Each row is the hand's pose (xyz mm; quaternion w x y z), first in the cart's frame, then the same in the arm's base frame.
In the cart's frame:
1: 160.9 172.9 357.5 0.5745 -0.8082 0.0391 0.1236
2: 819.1 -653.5 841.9 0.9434 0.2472 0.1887 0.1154
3: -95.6 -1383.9 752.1 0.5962 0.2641 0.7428 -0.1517
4: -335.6 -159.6 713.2 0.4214 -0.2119 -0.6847 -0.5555
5: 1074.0 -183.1 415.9 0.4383 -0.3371 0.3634 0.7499
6: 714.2 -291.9 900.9 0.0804 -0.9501 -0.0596 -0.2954
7: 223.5 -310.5 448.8 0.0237 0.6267 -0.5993 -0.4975
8: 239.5 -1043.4 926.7 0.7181 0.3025 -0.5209 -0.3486
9: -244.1 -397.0 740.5 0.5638 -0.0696 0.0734 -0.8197
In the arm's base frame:
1: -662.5 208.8 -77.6 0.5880 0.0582 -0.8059 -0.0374
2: 194.0 -144.2 624.2 0.1222 0.4720 -0.3650 0.7931
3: 936.8 498.2 -19.1 0.4538 0.0941 0.1242 0.8774
4: -149.4 181.5 -546.2 0.1956 0.8645 -0.1693 -0.4310
5: -440.1 -23.0 850.1 0.0851 -0.4032 -0.7726 0.4830
6: -93.1 -287.9 418.9 0.7306 -0.0097 -0.4040 -0.5504
7: -197.9 278.2 81.2 0.4033 -0.7597 -0.4850 0.1582
8: 657.7 113.3 161.9 0.0725 -0.9792 0.1188 -0.1475
9: 63.4 210.5 -407.1 0.6779 0.7009 0.1905 0.1132

